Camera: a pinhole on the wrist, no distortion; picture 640 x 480 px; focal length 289.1 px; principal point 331.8 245.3 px. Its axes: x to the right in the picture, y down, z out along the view. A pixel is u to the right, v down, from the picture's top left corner.
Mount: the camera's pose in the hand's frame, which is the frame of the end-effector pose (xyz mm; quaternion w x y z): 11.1 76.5 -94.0 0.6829 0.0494 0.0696 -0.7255
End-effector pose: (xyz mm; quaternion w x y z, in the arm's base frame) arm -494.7 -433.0 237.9 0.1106 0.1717 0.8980 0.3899
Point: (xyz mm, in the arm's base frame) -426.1 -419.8 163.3
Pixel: 455 149
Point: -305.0 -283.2 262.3
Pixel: 187 62
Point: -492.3 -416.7 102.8
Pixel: 501 252
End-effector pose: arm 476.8 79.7 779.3 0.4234 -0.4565 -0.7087 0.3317
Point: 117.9 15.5 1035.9
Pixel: 619 321
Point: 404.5 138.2 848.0
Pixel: 550 407
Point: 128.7 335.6 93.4
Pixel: 43 270
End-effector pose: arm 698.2 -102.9 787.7 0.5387 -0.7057 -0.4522 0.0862
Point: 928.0 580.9 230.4
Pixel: 5 434
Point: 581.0 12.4 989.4
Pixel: outside the picture
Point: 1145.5 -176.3 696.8
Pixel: behind the camera
